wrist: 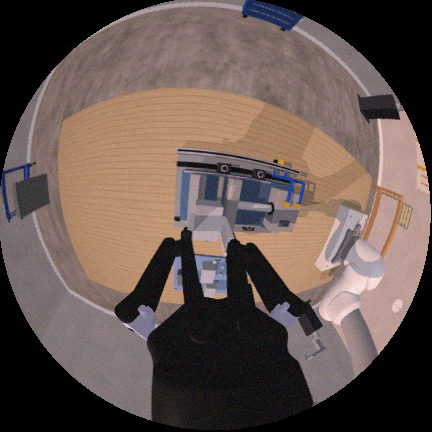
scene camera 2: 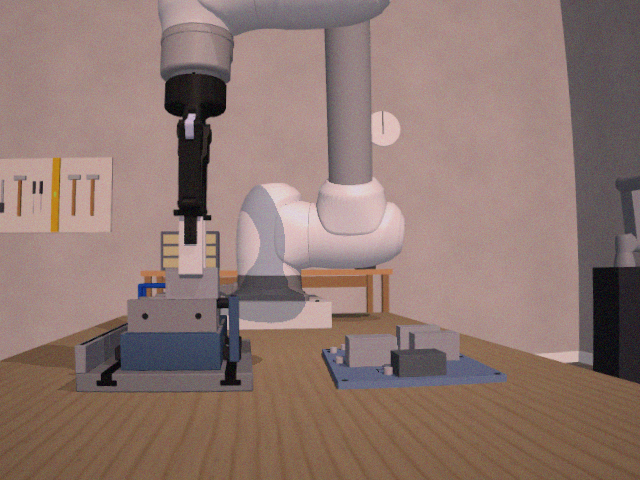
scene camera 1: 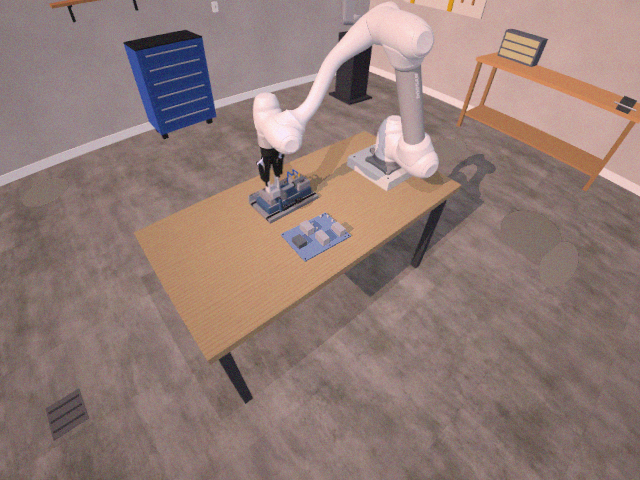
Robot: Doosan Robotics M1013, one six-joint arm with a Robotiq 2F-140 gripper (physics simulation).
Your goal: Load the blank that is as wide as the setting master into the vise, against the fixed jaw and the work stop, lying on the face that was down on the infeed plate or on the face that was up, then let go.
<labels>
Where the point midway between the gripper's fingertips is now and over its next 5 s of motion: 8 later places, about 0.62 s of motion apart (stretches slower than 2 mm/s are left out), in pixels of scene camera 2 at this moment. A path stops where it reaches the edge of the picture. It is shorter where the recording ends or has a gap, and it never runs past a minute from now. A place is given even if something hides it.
My gripper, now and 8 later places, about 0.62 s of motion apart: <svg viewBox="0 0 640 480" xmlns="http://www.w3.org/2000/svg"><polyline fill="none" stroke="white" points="193,274 193,269 192,271 180,270 179,268 188,270 187,270 188,274 186,278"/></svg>
</labels>
